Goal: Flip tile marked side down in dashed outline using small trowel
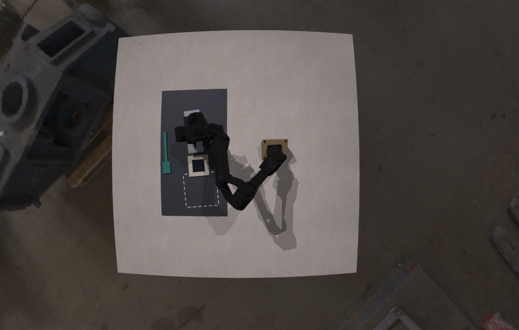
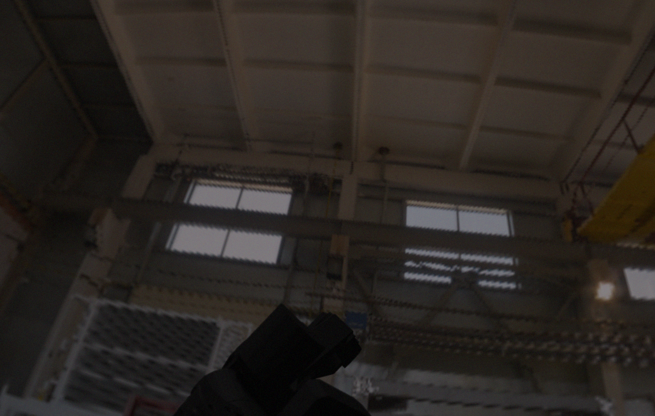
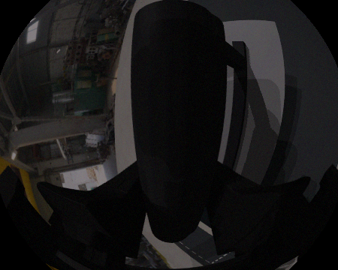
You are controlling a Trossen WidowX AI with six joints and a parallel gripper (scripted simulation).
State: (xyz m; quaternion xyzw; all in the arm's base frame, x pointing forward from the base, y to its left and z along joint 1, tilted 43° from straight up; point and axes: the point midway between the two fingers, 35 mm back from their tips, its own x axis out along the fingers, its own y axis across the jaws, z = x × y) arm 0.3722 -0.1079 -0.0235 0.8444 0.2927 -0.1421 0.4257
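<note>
The dark mat lies 110 mm below my gripper tip and 70 mm to the left of it. From my gripper tip the other things lie so: cream tile 140 mm to the left, 90 mm below, 30 mm behind; then teal trowel 140 mm ahead, 90 mm below, 80 mm to the left.
</note>
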